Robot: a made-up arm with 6 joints. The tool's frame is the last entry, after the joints.
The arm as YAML. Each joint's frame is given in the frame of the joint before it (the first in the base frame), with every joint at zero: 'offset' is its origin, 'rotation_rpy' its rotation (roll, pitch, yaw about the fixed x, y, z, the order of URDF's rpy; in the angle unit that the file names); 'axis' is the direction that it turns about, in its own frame. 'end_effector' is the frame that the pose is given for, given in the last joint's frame.
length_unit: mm
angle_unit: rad
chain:
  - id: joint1
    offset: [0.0, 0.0, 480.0]
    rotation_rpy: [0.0, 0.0, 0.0]
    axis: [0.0, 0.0, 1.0]
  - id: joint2
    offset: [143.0, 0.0, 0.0]
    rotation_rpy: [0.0, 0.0, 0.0]
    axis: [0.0, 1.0, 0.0]
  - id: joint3
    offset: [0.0, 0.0, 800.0]
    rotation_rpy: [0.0, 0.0, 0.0]
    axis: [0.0, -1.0, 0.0]
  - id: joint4
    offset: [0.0, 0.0, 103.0]
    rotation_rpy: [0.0, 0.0, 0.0]
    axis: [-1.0, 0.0, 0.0]
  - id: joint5
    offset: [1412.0, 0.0, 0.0]
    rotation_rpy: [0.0, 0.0, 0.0]
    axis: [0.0, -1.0, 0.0]
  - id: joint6
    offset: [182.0, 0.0, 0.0]
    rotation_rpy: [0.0, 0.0, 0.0]
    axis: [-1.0, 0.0, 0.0]
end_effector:
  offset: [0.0, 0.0, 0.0]
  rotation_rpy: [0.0, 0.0, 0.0]
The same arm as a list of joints. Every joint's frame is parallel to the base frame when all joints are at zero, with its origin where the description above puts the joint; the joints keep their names.
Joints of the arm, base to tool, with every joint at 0 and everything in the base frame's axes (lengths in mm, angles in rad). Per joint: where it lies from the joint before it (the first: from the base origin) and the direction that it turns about. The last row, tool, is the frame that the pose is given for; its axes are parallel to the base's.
joint1: axis +z xyz 0 0 480
joint2: axis +y xyz 143 0 0
joint3: axis -y xyz 0 0 800
joint4: axis -x xyz 0 0 103
joint5: axis -y xyz 1412 0 0
joint6: axis -x xyz 182 0 0
tool: xyz 0 0 0

